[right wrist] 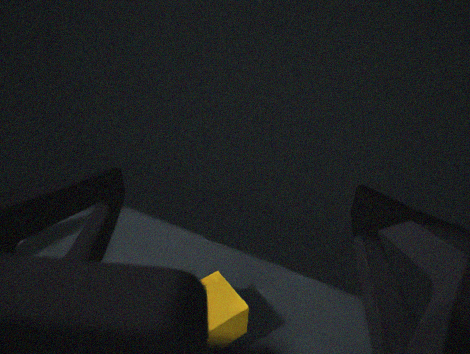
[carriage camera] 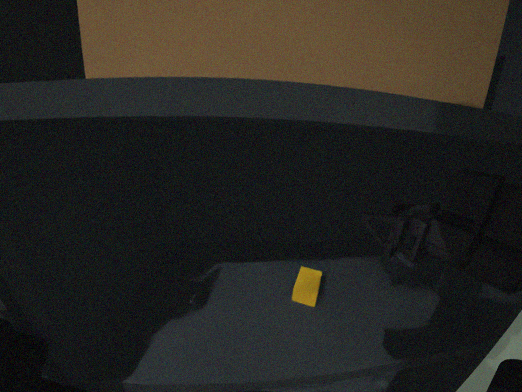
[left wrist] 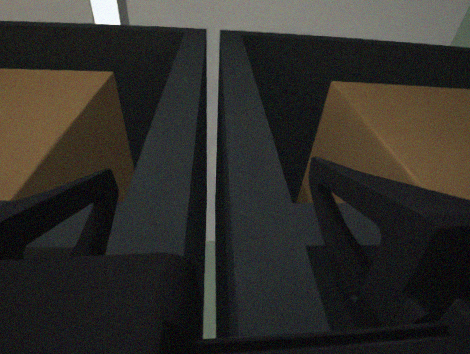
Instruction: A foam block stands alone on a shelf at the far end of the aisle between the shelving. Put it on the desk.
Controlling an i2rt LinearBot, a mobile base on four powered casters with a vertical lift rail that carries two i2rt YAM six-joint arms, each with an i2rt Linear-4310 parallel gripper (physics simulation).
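Places are measured from the left arm's base along level axes (x left, y down, z back), in metres.
Where they show: left gripper, fingertip midpoint: (left wrist: 212,174); right gripper, fingertip midpoint: (right wrist: 235,189) (carriage camera: 378,212).
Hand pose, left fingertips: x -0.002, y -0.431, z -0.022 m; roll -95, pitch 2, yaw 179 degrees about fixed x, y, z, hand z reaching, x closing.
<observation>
Things, the pixels of their top centre, and the offset from my left fingertips. "*": a spot on its surface instead. Level surfaces: height alone.
- yellow foam block, middle of its top: (right wrist: 197,307) (carriage camera: 308,279) dx -0.463, dy +0.398, dz -0.306 m
- shelf, its level: dy +0.443 m
- large brown box, surface spot: (carriage camera: 295,45) * dx -0.360, dy -0.051, dz -0.102 m
The yellow foam block (carriage camera: 307,286) (right wrist: 225,310) stands on the shelf (carriage camera: 250,340) (right wrist: 320,310), right of the middle in the carriage view. In the right wrist view it shows low near the centre, partly hidden behind the dark gripper body. My right gripper (carriage camera: 412,240) (right wrist: 235,189) is open and empty, to the right of and apart from the block in the carriage view. My left gripper (left wrist: 212,174) is open and empty, in front of two dark shelf units. The desk does not show in these views.
A large brown box (carriage camera: 295,45) sits above the dark shelf edge (carriage camera: 225,97) in the carriage view. In the left wrist view, brown boxes (left wrist: 45,115) (left wrist: 410,125) stand on either side of two dark upright panels (left wrist: 175,150) (left wrist: 250,200) with a narrow gap between them.
</observation>
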